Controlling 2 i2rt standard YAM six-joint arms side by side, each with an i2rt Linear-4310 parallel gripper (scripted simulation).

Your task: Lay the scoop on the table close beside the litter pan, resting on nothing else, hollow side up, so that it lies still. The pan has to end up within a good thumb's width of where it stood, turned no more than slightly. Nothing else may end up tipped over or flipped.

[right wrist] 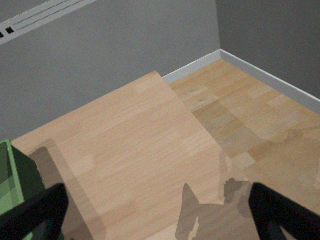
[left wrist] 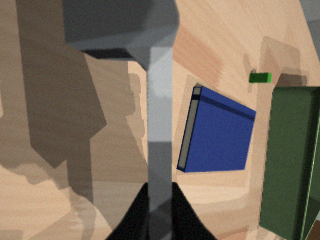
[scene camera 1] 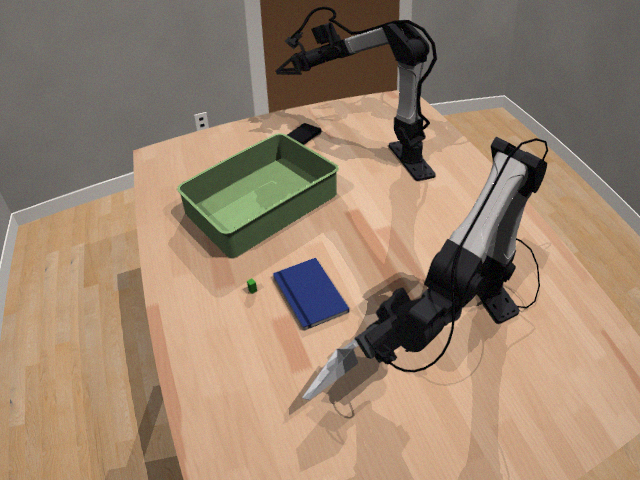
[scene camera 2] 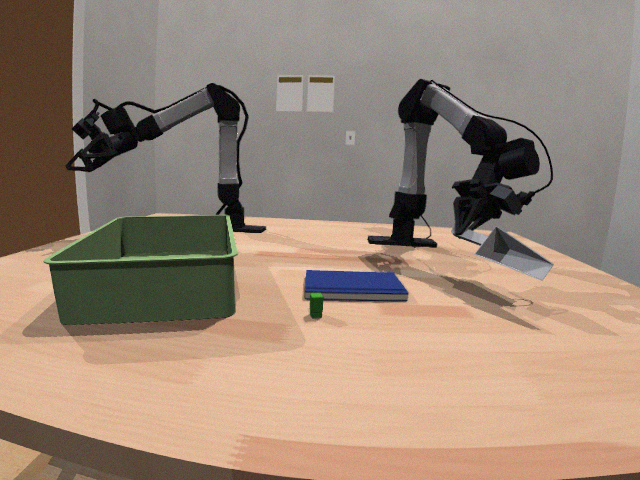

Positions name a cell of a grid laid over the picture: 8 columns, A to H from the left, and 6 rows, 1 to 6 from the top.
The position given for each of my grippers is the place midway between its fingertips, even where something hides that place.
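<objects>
My left gripper is out of frame in the right wrist view, but you'd see it in the left wrist view (E5), in scene camera 1 (E5) and in scene camera 2 (F3). My right gripper is out of frame in the left wrist view, and it shows in the right wrist view (D5), scene camera 1 (D1) and scene camera 2 (A3). A grey scoop is out of frame in the right wrist view; I can see the scoop in the left wrist view (D2), in scene camera 1 (E5) and in scene camera 2 (G4). A blue notebook is out of frame in the right wrist view too, and the notebook shows in the left wrist view (F4), scene camera 1 (D4) and scene camera 2 (E4).
</objects>
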